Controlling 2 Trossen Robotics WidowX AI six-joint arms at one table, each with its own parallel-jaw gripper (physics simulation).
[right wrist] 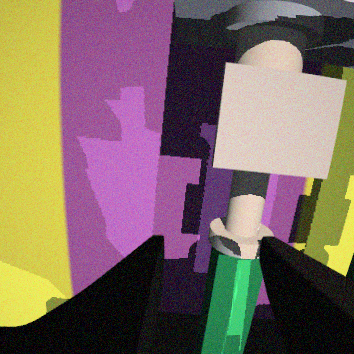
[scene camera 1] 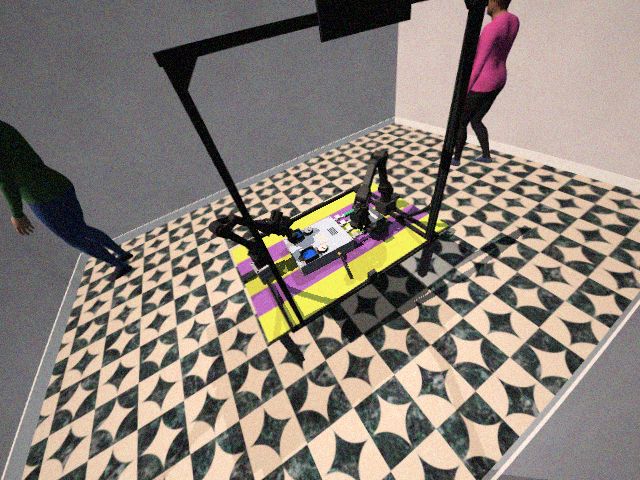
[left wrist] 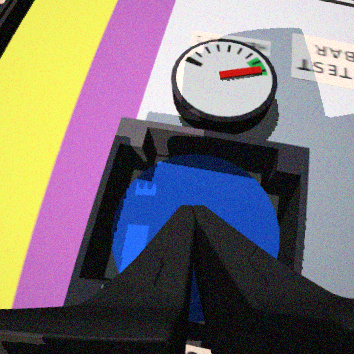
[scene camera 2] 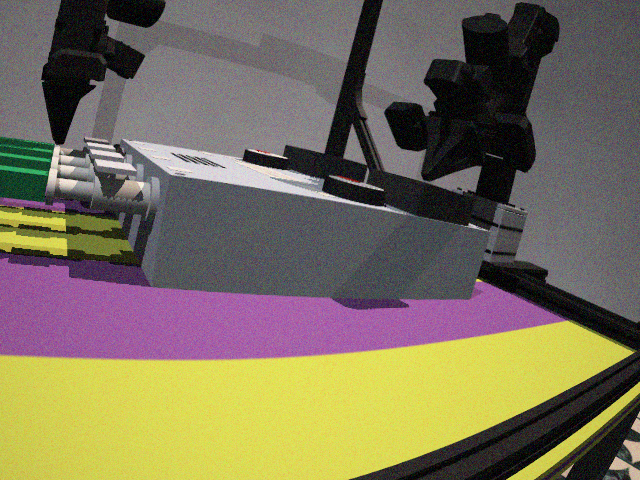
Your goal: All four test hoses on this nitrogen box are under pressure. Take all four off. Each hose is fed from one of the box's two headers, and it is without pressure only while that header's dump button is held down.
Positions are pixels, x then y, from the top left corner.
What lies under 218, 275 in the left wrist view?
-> My left gripper.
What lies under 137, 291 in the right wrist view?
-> My right gripper.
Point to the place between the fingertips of my left gripper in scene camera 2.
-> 424, 177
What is my left gripper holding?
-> Nothing.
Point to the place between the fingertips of my right gripper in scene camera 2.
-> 58, 142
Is my left gripper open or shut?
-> Shut.
